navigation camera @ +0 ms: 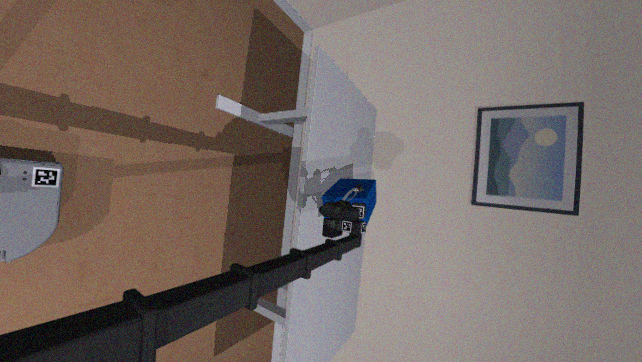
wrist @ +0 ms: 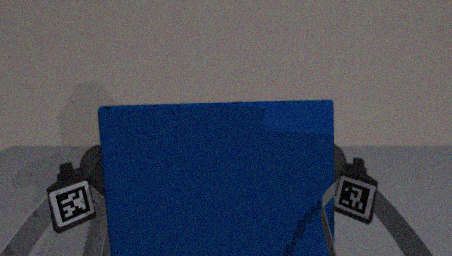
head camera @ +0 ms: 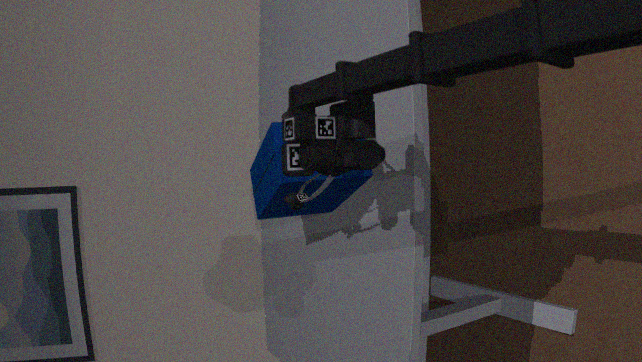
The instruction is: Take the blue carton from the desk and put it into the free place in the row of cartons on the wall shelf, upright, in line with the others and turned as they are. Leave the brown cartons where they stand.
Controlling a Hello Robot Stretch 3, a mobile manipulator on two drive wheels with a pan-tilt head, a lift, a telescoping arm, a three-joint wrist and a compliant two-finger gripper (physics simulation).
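Places are measured from the robot's base along level axes (x ahead, y left, z up), in centimetres.
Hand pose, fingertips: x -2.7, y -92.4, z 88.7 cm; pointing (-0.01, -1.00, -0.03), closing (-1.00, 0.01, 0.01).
After its pixels a point has its place.
The blue carton (head camera: 270, 180) {y -92.4, x 1.6, z 92.8 cm} (navigation camera: 370, 200) {y -95.1, x 0.9, z 92.4 cm} (wrist: 215, 195) is at the desk's wall side, over the white desk top (head camera: 350, 290) {y -97.8, x 27.3, z 72.0 cm} (navigation camera: 332, 105) {y -90.9, x 42.3, z 72.0 cm} (wrist: 415, 167). My gripper (head camera: 292, 165) {y -92.4, x -2.7, z 88.7 cm} (navigation camera: 359, 207) {y -92.4, x -2.7, z 88.7 cm} (wrist: 216, 164) {y -92.4, x -2.7, z 88.7 cm} is shut on it, with one fingertip pad against each side. In the wrist view its near face is broad and almost square to me, and its top face does not show. One finger is hidden behind the wrist and carton in the head view. I cannot tell whether the carton's bottom touches the desk. The wall shelf and the brown cartons do not show.
A framed picture (head camera: 37, 280) {y -151.1, x 29.6, z 146.6 cm} (navigation camera: 527, 157) {y -151.1, x 29.2, z 155.1 cm} hangs on the wall beyond the desk. A desk leg (head camera: 462, 312) {y -109.7, x 45.9, z 22.6 cm} (navigation camera: 282, 117) {y -109.7, x 46.1, z 25.0 cm} stands under the desk. My extended arm (head camera: 475, 52) {y -31.6, x -9.6, z 100.1 cm} (navigation camera: 200, 295) {y -16.8, x -8.5, z 100.1 cm} reaches over the desk. Part of my base (navigation camera: 30, 215) {y -10.4, x -12.1, z 16.0 cm} shows above the brown floor.
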